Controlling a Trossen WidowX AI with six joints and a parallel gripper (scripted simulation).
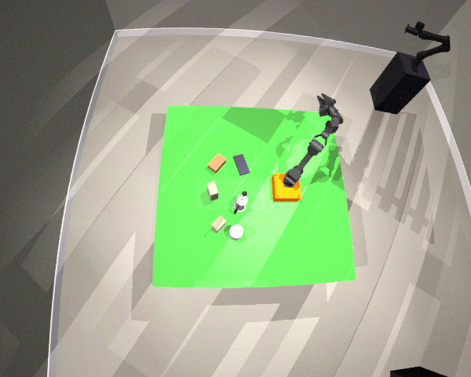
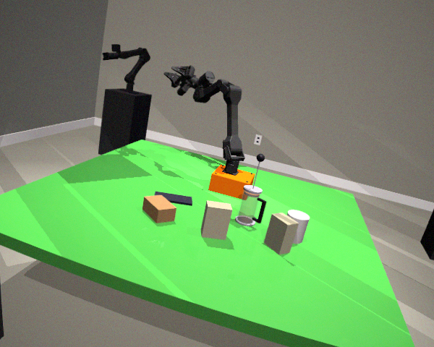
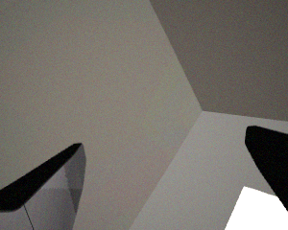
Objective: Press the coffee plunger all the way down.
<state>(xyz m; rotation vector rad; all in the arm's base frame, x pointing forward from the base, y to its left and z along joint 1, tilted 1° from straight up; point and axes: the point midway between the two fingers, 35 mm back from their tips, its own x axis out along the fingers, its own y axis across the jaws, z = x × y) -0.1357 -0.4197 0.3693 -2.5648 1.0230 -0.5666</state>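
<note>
The coffee press is 61 cm to the left of my gripper tip, 42 cm ahead of it and 34 cm below it. The rest, counted from my gripper tip: dark flat slab: 46 cm below, 42 cm ahead, 30 cm to the left.
</note>
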